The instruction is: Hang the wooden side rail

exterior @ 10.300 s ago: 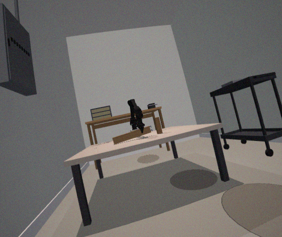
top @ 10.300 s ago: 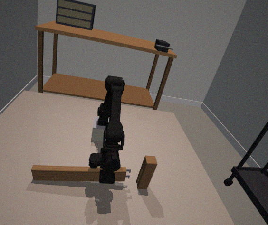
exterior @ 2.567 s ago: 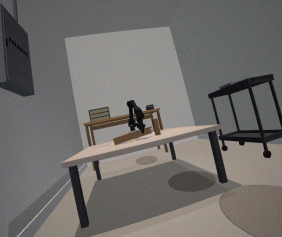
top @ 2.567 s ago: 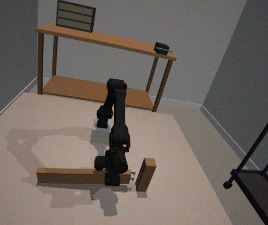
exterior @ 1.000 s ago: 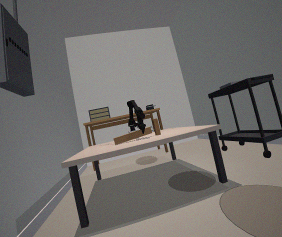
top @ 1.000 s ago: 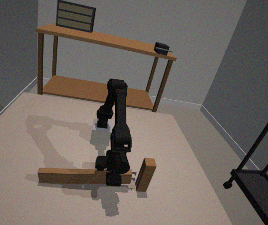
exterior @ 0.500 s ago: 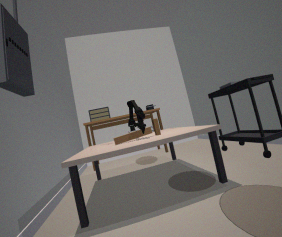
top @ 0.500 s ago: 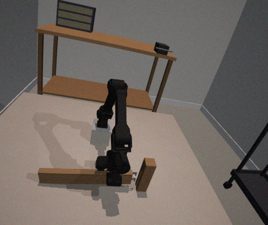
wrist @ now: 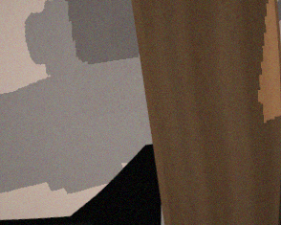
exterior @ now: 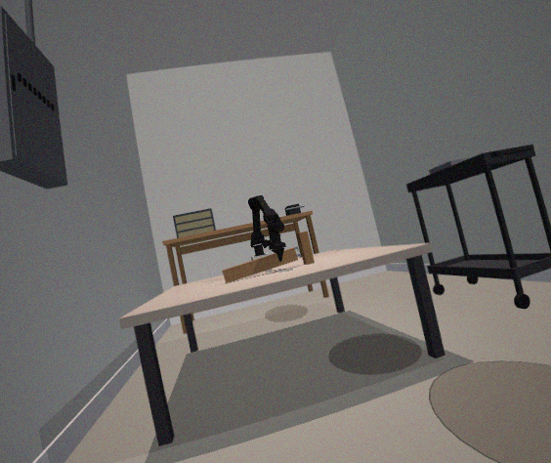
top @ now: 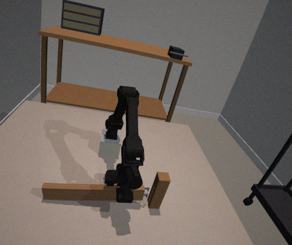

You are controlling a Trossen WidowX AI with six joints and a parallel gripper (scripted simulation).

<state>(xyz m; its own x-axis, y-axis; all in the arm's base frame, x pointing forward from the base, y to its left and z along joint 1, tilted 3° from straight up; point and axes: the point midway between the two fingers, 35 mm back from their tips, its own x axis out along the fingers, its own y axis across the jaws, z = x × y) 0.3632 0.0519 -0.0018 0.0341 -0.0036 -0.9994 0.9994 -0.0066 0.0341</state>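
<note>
The headboard post lies 16 cm to the left of my gripper tip and 4 cm above it.
</note>
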